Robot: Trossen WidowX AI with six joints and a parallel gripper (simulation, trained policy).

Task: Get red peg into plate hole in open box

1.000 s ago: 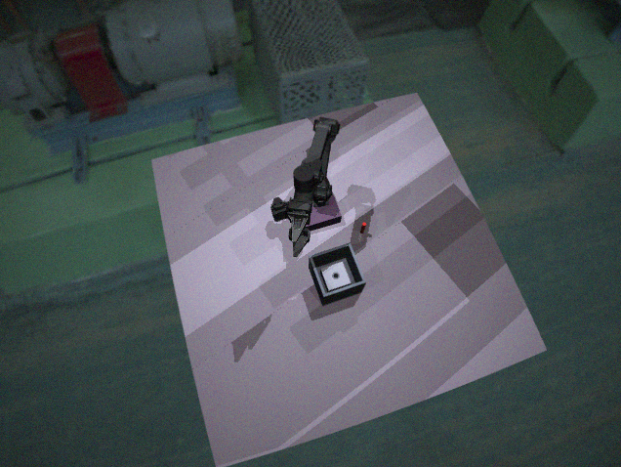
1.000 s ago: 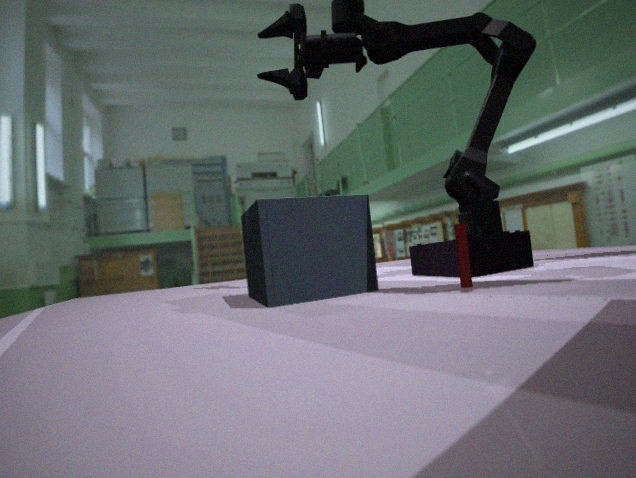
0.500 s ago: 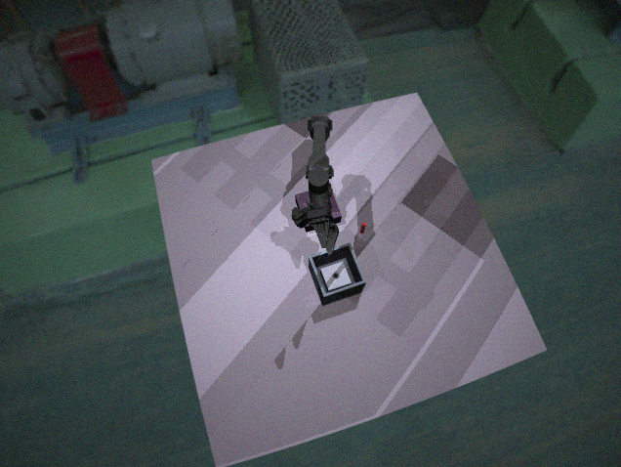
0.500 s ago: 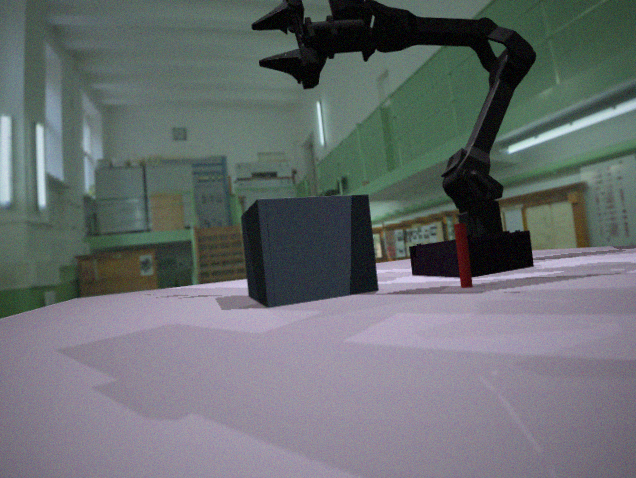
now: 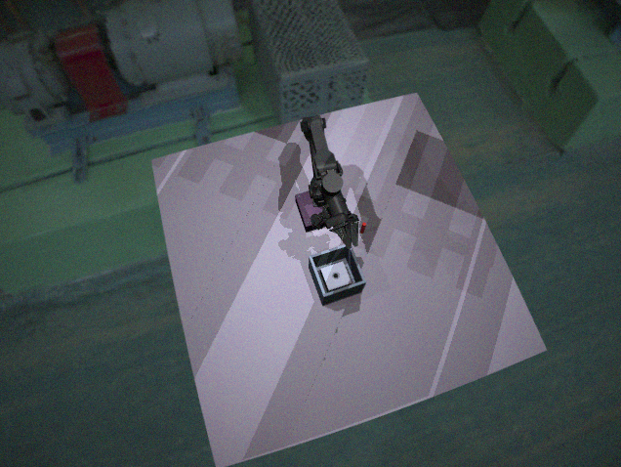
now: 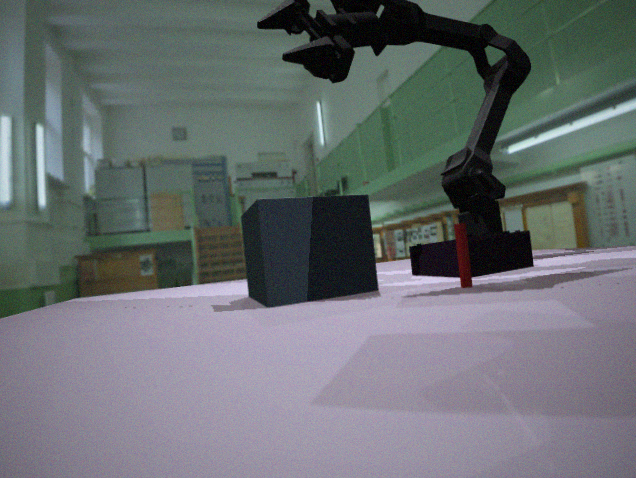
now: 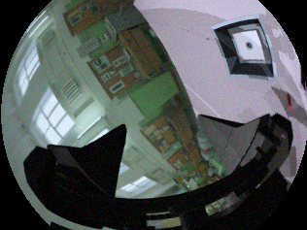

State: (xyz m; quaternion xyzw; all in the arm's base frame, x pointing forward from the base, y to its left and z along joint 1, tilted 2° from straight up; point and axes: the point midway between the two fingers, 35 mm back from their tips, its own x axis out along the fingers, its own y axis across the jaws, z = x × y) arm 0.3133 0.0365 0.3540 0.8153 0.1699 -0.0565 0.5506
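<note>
Right now my gripper tip is 360 mm above the red peg, 210 mm past it and 120 mm to the right of it. From my gripper tip the other things lie so: plate (360 mm below, 30 mm to the right, 20 mm behind).
</note>
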